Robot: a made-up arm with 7 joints. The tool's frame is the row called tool. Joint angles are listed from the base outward. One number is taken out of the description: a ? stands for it. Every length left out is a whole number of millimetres.
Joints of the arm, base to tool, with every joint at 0 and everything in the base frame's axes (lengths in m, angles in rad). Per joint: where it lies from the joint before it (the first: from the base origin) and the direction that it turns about. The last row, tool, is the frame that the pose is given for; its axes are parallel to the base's.
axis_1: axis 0 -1 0 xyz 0.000 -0.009 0.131
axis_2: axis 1 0 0 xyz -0.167 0.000 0.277
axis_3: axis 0 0 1 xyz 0.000 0.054 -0.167
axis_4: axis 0 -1 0 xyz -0.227 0.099 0.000
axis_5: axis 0 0 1 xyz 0.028 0.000 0.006
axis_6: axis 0 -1 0 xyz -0.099 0.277 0.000
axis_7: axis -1 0 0 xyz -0.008 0.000 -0.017
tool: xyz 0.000 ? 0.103
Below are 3 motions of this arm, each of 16 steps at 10 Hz.
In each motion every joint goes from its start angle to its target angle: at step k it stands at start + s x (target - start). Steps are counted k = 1, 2, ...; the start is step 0. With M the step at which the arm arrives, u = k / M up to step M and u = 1 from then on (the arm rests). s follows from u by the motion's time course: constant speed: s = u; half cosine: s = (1 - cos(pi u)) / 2; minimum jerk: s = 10 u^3 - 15 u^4 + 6 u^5.
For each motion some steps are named. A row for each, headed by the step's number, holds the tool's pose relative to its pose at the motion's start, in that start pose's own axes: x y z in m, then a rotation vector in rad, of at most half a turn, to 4 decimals.
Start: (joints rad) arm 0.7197 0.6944 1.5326 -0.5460 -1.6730 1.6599 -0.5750
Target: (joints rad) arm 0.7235 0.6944 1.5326 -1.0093 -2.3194 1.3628 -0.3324
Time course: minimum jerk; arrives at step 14
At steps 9, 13, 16:
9: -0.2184 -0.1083 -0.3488 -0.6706 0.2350 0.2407
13: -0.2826 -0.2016 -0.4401 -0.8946 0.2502 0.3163
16: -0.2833 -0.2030 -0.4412 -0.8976 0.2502 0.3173

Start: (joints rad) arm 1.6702 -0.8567 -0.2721 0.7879 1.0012 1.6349 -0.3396
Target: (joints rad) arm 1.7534 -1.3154 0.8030 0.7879 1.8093 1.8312 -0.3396
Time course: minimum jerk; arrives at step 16
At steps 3, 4, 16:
3: -0.0032 -0.0068 0.0734 0.0887 -0.0324 0.0010
4: -0.0081 -0.0215 0.1546 0.1884 -0.0683 0.0009
16: -0.2096 -0.9529 0.7829 1.7880 -0.6397 -0.2575

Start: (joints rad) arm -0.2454 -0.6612 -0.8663 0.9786 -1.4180 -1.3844 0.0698
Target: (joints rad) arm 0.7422 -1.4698 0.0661 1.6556 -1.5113 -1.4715 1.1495
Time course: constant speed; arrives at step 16
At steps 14, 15, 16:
14: -0.2643 -0.7983 -0.4828 -0.9308 -0.8447 1.0607
15: -0.2216 -0.8523 -0.5211 -1.0114 -0.9388 1.0768
16: -0.1745 -0.9023 -0.5555 -1.0929 -1.0324 1.0840

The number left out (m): 0.382
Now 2 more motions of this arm.
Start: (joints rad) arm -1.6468 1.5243 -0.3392 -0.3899 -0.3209 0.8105 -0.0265
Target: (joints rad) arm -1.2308 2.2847 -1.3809 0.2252 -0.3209 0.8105 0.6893
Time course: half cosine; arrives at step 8
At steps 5, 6, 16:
5: 0.3922 -0.0527 -0.0138 -0.4486 0.2244 -0.5068
6: 0.4422 -0.1030 -0.0817 -0.6316 0.3263 -0.5538
16: 0.4602 -0.1572 -0.1574 -0.8196 0.4168 -0.5644

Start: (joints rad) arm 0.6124 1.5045 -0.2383 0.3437 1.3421 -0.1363 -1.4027
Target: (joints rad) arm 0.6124 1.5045 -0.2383 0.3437 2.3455 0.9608 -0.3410
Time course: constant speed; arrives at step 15
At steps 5, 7, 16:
5: -0.2427 -0.0438 -0.0638 -0.3310 0.1945 0.4567
7: -0.3370 -0.0929 -0.0561 -0.4191 0.2286 0.6544
16: -0.5585 -0.3607 0.0874 -0.4658 0.0946 1.3882

